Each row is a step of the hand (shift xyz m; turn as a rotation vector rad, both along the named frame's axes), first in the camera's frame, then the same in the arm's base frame.
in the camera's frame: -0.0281 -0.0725 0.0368 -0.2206 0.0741 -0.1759
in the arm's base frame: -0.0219 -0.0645 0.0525 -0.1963 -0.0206 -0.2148
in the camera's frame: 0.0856 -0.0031 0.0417 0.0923 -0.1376 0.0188
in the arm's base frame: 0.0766 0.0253 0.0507 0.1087 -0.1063 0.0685
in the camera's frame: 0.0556 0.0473 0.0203 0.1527 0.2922 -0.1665
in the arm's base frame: 0.0429 0.0612 0.0123 0.1297 0.2634 -0.2241
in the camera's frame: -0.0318 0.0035 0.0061 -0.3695 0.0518 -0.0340
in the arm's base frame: -0.0325 -0.0015 0.0010 -0.3617 -0.0348 -0.0913
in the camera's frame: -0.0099 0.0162 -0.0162 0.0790 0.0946 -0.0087
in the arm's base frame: -0.0095 0.0091 -0.0212 0.0630 0.1030 -0.0261
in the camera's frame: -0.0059 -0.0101 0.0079 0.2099 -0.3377 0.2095
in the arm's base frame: -0.0055 -0.0087 0.0097 0.2227 -0.2216 0.3213
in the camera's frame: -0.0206 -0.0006 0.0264 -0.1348 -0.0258 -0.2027
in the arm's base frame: -0.0244 0.0021 0.0228 -0.0922 -0.1045 -0.2012
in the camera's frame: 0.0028 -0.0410 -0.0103 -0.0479 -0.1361 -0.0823
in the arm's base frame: 0.0111 -0.0408 0.0024 -0.0105 -0.1596 -0.0447
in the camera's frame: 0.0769 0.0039 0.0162 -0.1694 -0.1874 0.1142
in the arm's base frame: 0.0713 0.0235 0.0234 -0.1539 -0.1814 0.1423
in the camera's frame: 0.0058 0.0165 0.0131 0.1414 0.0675 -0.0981
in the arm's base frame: 0.0007 0.0202 0.0084 0.1433 0.0668 -0.0958
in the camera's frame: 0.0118 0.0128 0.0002 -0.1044 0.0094 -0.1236
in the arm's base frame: 0.0094 0.0145 -0.0021 -0.0819 -0.0445 -0.1326
